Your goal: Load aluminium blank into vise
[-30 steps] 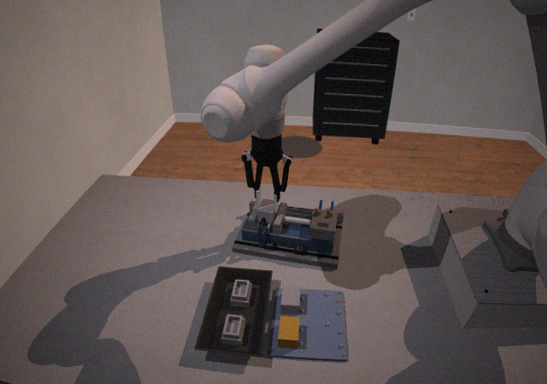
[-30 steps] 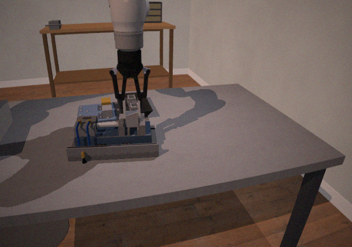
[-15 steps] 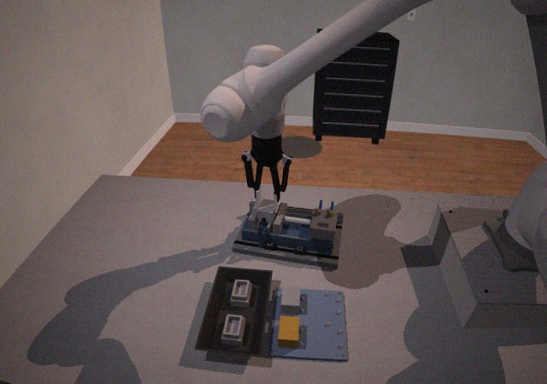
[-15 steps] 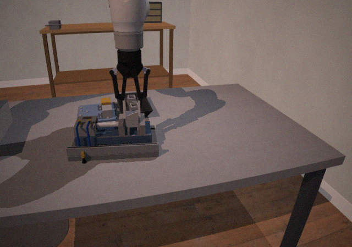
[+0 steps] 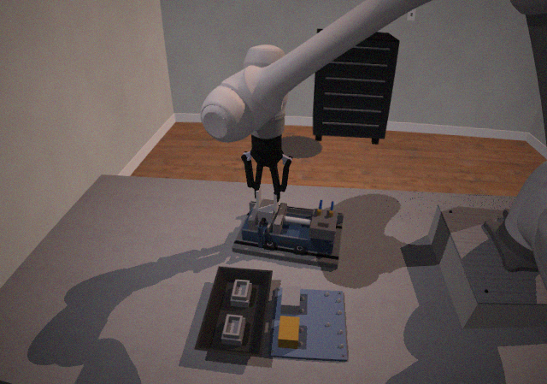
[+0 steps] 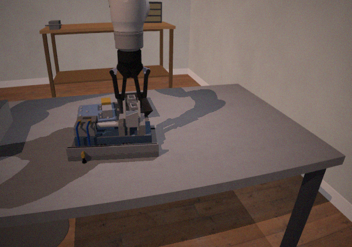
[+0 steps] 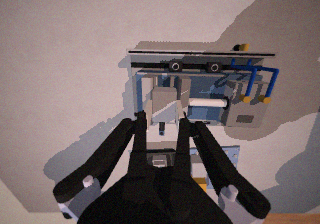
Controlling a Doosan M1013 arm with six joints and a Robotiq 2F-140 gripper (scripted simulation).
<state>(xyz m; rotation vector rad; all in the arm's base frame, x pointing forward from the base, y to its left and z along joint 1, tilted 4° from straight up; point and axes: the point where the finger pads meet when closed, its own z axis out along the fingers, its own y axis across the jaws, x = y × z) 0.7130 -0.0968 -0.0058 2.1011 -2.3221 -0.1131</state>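
Now: hand 7 cm past the blue vise, 1 cm to the right of it and 10 cm above it. The rest, counted from my hand: brass blank: 9 cm behind, 34 cm to the left, 11 cm below; then aluminium blank: 9 cm behind, 25 cm to the left, 11 cm below; then infeed plate: 14 cm behind, 29 cm to the left, 13 cm below.
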